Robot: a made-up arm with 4 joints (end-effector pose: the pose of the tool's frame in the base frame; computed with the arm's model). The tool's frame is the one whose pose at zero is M.
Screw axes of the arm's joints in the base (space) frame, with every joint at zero. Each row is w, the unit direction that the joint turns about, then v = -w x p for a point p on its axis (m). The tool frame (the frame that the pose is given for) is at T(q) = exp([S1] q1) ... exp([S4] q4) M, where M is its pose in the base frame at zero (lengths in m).
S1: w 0 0 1 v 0 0 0
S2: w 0 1 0 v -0.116 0 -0.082
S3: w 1 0 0 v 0 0.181 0.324
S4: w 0 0 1 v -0.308 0.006 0
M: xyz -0.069 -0.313 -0.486 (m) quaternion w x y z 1 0 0 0
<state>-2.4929 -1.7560 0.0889 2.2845</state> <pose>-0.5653 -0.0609 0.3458 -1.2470 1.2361 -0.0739</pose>
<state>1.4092 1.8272 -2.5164 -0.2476</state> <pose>0.8045 0.3608 -0.0469 1.5534 0.7157 -1.9890</pose>
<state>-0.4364 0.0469 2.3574 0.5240</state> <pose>0.0377 0.1602 0.6375 2.1003 -1.0682 -0.0125</pose>
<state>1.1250 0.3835 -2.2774 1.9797</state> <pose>0.8189 -0.1545 0.5664 2.2166 -1.2593 -1.1799</pose>
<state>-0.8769 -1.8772 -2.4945 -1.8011</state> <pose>-1.0105 -0.0185 0.0317 0.8620 1.0673 0.7983</pose>
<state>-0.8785 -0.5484 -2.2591 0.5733</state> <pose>-0.8417 -0.2773 0.5612 -1.8680 1.2611 -0.7815</pose>
